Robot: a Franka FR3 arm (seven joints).
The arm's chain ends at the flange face. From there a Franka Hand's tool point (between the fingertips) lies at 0.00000 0.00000 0.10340 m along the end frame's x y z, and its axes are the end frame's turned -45 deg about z.
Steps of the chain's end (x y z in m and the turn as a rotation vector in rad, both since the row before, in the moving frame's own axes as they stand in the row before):
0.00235, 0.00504, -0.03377, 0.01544, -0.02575, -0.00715
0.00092, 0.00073, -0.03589, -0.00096, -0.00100, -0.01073
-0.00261, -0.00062, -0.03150, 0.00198, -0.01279, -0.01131
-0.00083, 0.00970, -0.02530, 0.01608, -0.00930, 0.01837
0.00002, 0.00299, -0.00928, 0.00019, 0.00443, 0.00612
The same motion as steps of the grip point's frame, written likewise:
-0.00267, 0.00222, -0.03382, 0.02913, -0.00729, -0.00715
-0.00001, 0.00116, -0.03589, 0.00003, -0.00139, -0.01073
-0.00220, -0.00336, -0.03151, 0.01044, -0.00764, -0.01131
-0.00693, 0.00442, -0.02532, 0.01795, 0.00479, 0.01837
-0.00176, 0.00244, -0.00928, -0.00300, 0.00327, 0.00612

